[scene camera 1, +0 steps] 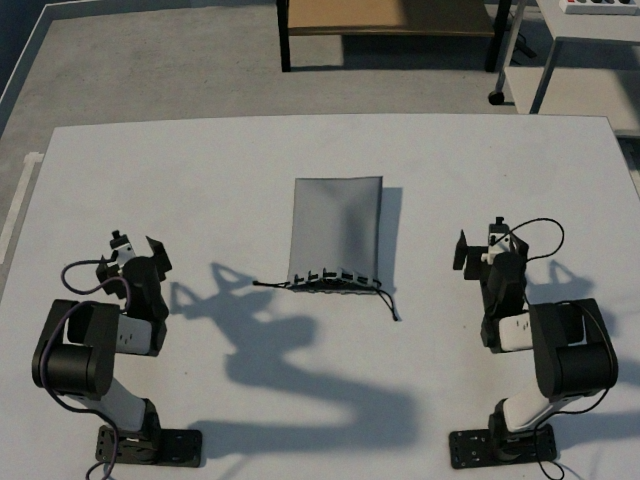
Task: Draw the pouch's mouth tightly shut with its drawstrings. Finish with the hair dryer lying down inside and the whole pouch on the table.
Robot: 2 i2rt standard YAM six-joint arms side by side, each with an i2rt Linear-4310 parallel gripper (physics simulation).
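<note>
The grey pouch lies on the table with its mouth toward the bottom of the picture. The mouth is slightly open and dark inside, with black cord threaded along its edge. One drawstring end sticks out to the left, the other drawstring end hangs out at the lower right. The hair dryer cannot be made out; the pouch's inside is hidden. My left gripper is open and empty, well to the left of the pouch. My right gripper is open and empty, well to the right of it.
The left arm's shadow falls on the table below and left of the pouch. Both arm bases stand near the lower edge. Beyond the table are a brown shelf and a wheeled cart with a white power strip.
</note>
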